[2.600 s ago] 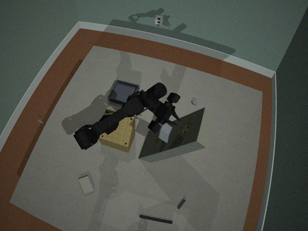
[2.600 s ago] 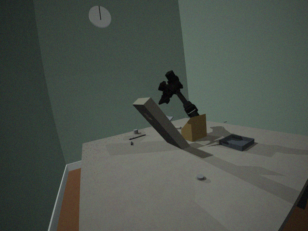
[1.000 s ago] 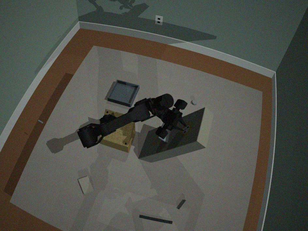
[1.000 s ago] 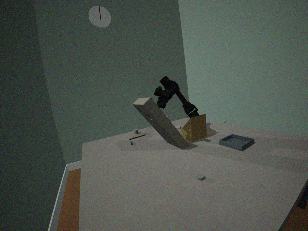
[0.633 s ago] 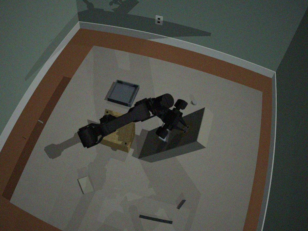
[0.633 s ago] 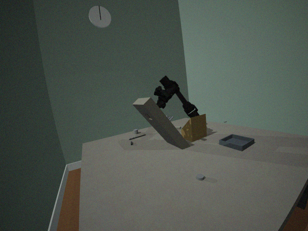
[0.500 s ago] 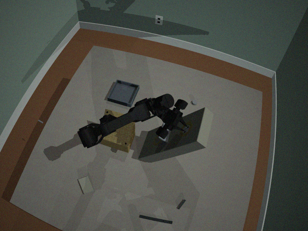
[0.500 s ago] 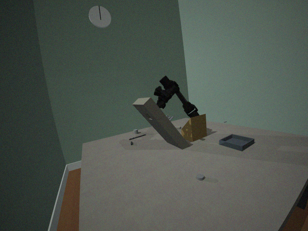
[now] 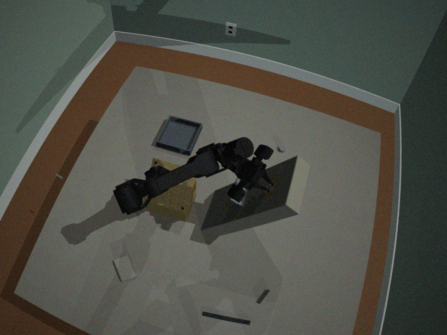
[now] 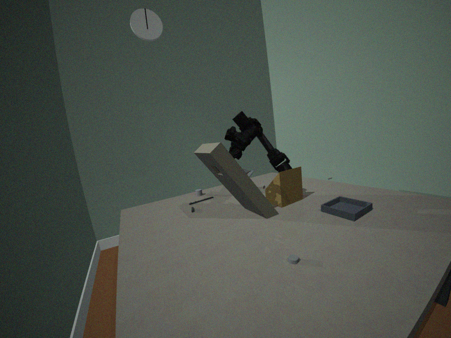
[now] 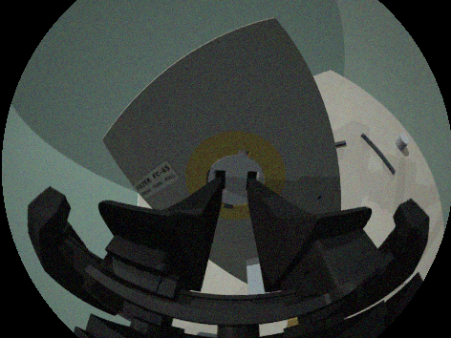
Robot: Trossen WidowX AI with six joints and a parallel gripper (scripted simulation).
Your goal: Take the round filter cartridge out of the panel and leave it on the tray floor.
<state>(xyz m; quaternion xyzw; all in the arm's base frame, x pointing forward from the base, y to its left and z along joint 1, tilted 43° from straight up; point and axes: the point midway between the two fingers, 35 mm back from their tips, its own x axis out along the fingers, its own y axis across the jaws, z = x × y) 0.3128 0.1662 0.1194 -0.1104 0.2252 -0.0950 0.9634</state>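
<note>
The round filter cartridge lies 1 cm below my gripper tip and 1 cm ahead of it. The rest, counted from my gripper tip: blue-grey tray 45 cm behind, 27 cm below, 23 cm to the left; then white block 39 cm to the right, 36 cm behind, 27 cm below; then short dark bar 28 cm below, 26 cm to the right, 14 cm ahead.
</note>
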